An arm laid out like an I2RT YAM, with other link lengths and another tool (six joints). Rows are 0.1 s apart.
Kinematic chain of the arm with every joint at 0, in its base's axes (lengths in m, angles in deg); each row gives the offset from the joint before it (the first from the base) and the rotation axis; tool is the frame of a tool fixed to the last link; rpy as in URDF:
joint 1: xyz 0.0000 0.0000 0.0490 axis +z
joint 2: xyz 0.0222 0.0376 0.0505 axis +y
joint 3: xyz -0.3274 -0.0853 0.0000 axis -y
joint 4: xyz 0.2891 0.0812 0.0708 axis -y
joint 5: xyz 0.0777 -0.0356 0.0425 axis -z
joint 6: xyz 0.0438 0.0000 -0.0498 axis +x
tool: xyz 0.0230 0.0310 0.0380 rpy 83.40 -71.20 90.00
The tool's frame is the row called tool.
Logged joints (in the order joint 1, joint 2, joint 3, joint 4, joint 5, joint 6), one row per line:
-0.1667, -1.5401, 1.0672, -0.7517, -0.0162, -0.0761
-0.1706, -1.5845, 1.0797, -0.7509, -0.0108, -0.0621
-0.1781, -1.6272, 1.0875, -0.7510, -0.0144, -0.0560
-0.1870, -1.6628, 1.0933, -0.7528, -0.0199, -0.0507
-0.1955, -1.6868, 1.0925, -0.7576, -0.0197, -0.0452
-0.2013, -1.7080, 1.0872, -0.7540, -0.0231, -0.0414
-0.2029, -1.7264, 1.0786, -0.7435, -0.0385, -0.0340
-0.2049, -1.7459, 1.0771, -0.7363, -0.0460, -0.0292
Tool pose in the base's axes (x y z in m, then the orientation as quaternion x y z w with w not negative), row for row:
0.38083, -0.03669, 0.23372, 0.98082, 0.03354, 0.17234, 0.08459
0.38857, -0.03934, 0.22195, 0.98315, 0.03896, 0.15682, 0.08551
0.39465, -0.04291, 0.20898, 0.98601, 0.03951, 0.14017, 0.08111
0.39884, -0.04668, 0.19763, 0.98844, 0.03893, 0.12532, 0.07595
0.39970, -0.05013, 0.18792, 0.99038, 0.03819, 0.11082, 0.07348
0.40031, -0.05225, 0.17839, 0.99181, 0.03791, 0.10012, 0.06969
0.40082, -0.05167, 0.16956, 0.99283, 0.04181, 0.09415, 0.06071
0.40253, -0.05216, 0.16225, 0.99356, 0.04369, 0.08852, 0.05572
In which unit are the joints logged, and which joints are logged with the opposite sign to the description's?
The joints are logged in radians. Opposite sign: joint 2, joint 6.
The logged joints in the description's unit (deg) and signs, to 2 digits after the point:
-9.55, 88.24, 61.15, -43.07, -0.93, 4.36
-9.77, 90.79, 61.86, -43.02, -0.62, 3.56
-10.20, 93.23, 62.31, -43.03, -0.83, 3.21
-10.71, 95.27, 62.64, -43.13, -1.14, 2.90
-11.20, 96.65, 62.60, -43.41, -1.13, 2.59
-11.53, 97.86, 62.29, -43.20, -1.32, 2.37
-11.63, 98.92, 61.80, -42.60, -2.21, 1.95
-11.74, 100.03, 61.71, -42.19, -2.64, 1.67

